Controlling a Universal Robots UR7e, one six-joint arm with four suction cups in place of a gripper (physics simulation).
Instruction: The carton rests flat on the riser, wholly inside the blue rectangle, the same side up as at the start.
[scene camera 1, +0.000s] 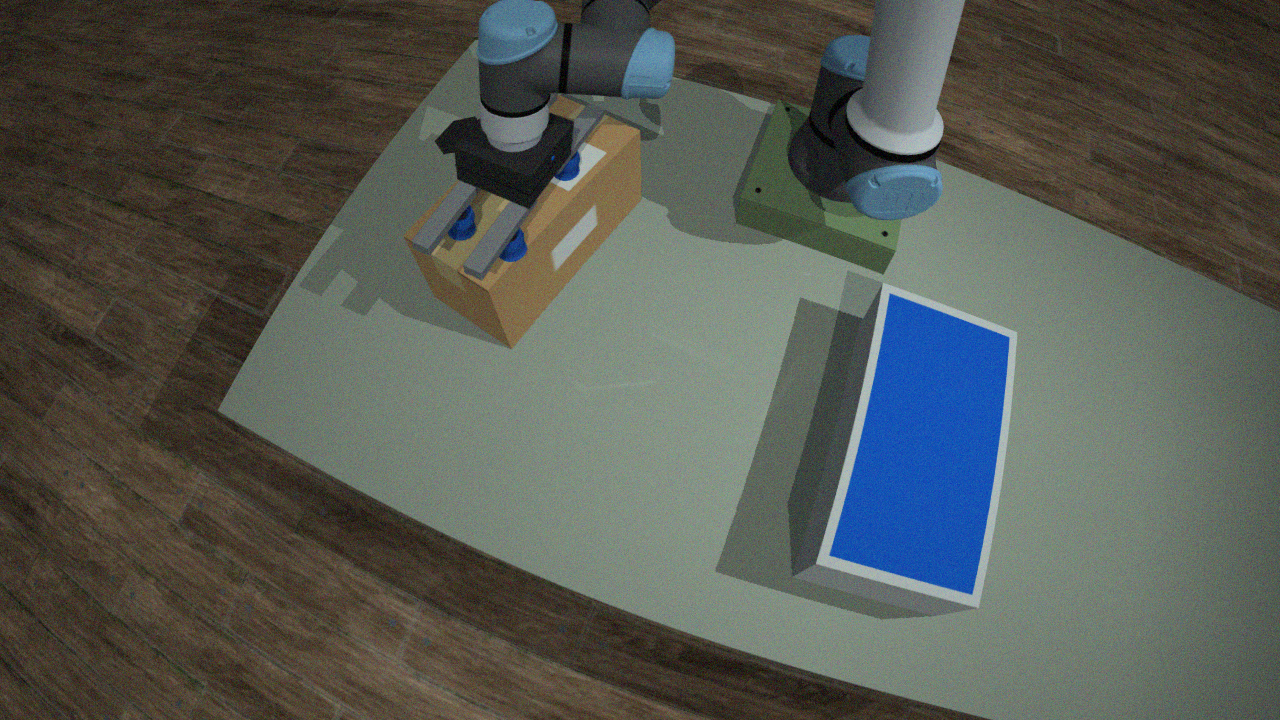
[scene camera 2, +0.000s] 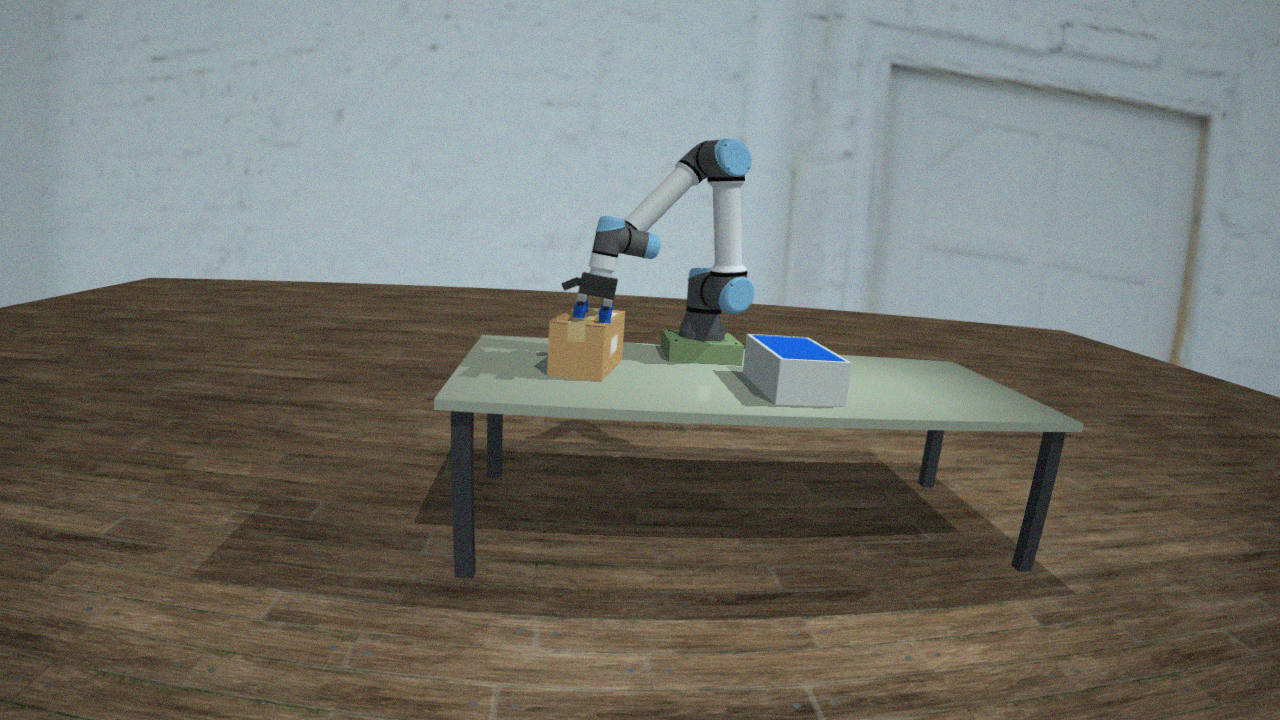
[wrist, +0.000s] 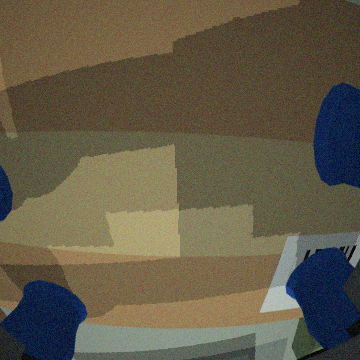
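Pixels of known places: end effector, tool point: (scene camera 2: 591, 317) (wrist: 172, 233); arm's base, origin of the base link: (scene camera 1: 836, 164) (scene camera 2: 701, 336).
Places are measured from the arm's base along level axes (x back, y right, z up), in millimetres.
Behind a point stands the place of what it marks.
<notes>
The brown carton (scene camera 1: 527, 286) {x -314, y 385, z 21 mm} (scene camera 2: 582, 353) {x -343, y 459, z 8 mm} (wrist: 214, 71) {x -199, y 465, z 89 mm} stands on the table (scene camera 1: 582, 403) {x -422, y 296, z -64 mm} at the back left, with a white label on its top and one on its side. My suction gripper (scene camera 1: 506, 202) {x -231, y 417, z 88 mm} (scene camera 2: 592, 312) {x -231, y 417, z 88 mm} sits over the carton's top, with its blue cups (wrist: 336, 136) at or just above the cardboard; I cannot tell whether they touch. The grey riser (scene camera 1: 823, 429) {x -403, y -29, z -57 mm} (scene camera 2: 796, 380) {x -605, y -49, z 3 mm} stands apart at the right. The blue rectangle (scene camera 1: 926, 439) {x -441, y -116, z 56 mm} (scene camera 2: 795, 347) {x -436, y -124, z 56 mm} on its top is bare.
The green robot base (scene camera 1: 805, 215) {x -114, y 44, z 0 mm} (scene camera 2: 702, 349) {x -121, y 38, z -18 mm} stands at the back between the carton and the riser, and the arm's upright link rises from it. The table's left edge lies close to the carton.
</notes>
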